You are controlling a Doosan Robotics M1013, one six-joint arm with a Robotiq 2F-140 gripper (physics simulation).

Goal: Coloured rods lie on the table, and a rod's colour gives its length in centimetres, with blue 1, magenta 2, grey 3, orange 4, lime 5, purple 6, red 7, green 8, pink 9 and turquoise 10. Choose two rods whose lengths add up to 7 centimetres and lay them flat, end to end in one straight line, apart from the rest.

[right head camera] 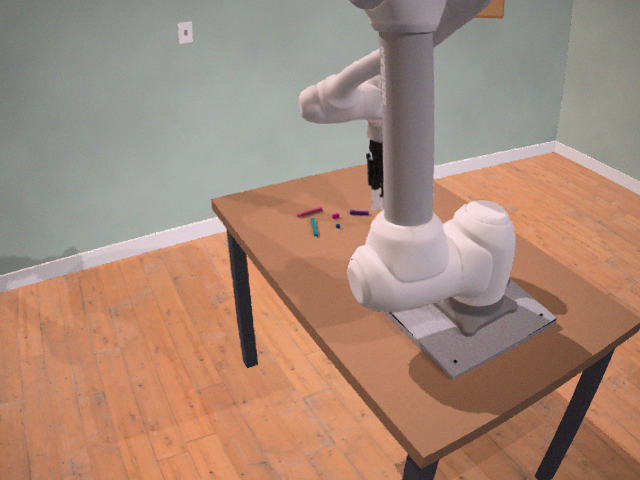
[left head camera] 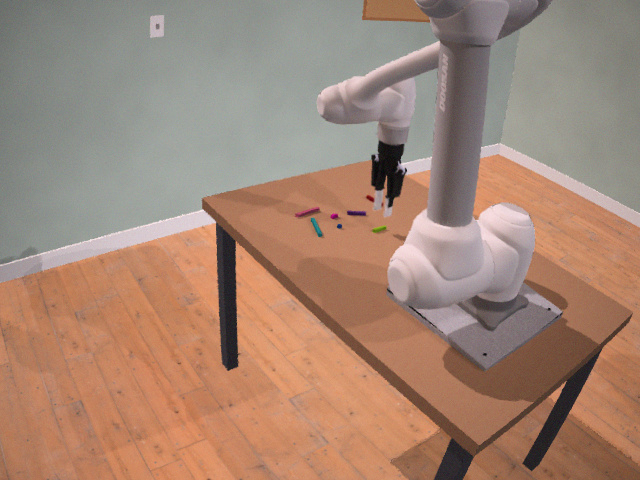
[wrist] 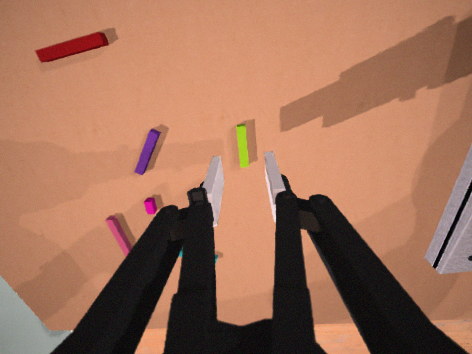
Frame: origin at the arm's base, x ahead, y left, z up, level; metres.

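Seen in the pictures: gripper, between the fingertips: (right head camera: pixel 379 212) (left head camera: pixel 382 212) (wrist: pixel 243 167); arm's base, origin of its link: (right head camera: pixel 470 302) (left head camera: pixel 485 299).
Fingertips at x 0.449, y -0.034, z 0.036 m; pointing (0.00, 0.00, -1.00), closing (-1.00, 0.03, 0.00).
Observation:
Offsets run from my fingertips to a thing's top centre.
A lime rod @(dz -0.053, dx +0.001, dy +0.000 m) (left head camera: pixel 378 228) (wrist: pixel 242 146) lies flat on the table, apart from the other rods. A purple rod @(dz -0.053, dx +0.117, dy -0.007 m) (left head camera: pixel 356 212) (right head camera: pixel 359 212) (wrist: pixel 148 152), a short magenta rod @(dz -0.053, dx +0.137, dy +0.070 m) (left head camera: pixel 333 215) (right head camera: pixel 335 215) (wrist: pixel 150 206) and a tiny blue rod @(dz -0.053, dx +0.078, dy +0.098 m) (left head camera: pixel 339 226) (right head camera: pixel 338 226) lie separately. A red rod @(dz -0.053, dx +0.156, dy -0.123 m) (left head camera: pixel 370 198) (wrist: pixel 72 47) lies behind the fingers in the left head view. My gripper (left head camera: pixel 383 210) (wrist: pixel 243 167) is partly open and empty, raised above the table; in the wrist view the lime rod shows just beyond the gap between its fingertips. The blue rod does not show in the wrist view.
A pink rod @(dz -0.053, dx +0.201, dy +0.128 m) (left head camera: pixel 307 211) (right head camera: pixel 309 211) (wrist: pixel 119 236) and a turquoise rod @(dz -0.053, dx +0.111, dy +0.162 m) (left head camera: pixel 316 227) (right head camera: pixel 314 227) lie toward the table's left side. The arm's base plate (left head camera: pixel 485 356) (right head camera: pixel 454 369) is at the near part of the table. The arm hides part of the table in the right head view.

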